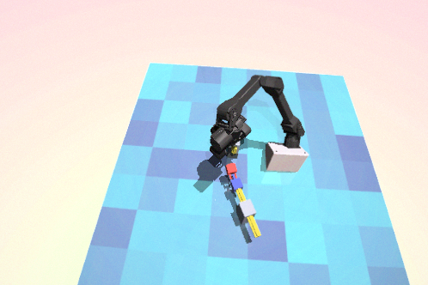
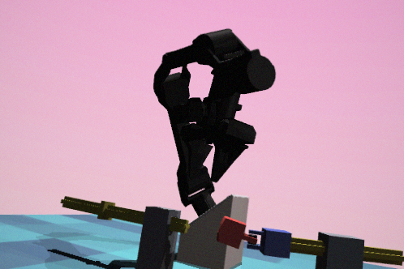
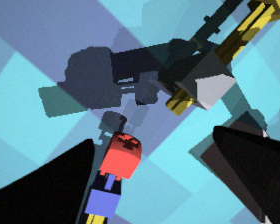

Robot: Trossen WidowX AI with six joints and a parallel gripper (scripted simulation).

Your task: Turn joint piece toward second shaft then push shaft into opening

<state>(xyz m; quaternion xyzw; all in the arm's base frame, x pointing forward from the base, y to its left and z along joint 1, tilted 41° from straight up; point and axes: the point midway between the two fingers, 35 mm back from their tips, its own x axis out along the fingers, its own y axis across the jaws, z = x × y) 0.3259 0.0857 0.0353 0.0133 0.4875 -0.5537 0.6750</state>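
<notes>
The red joint piece is 80 mm below my gripper tip, 70 mm to the left of it and 10 mm behind it.
</notes>
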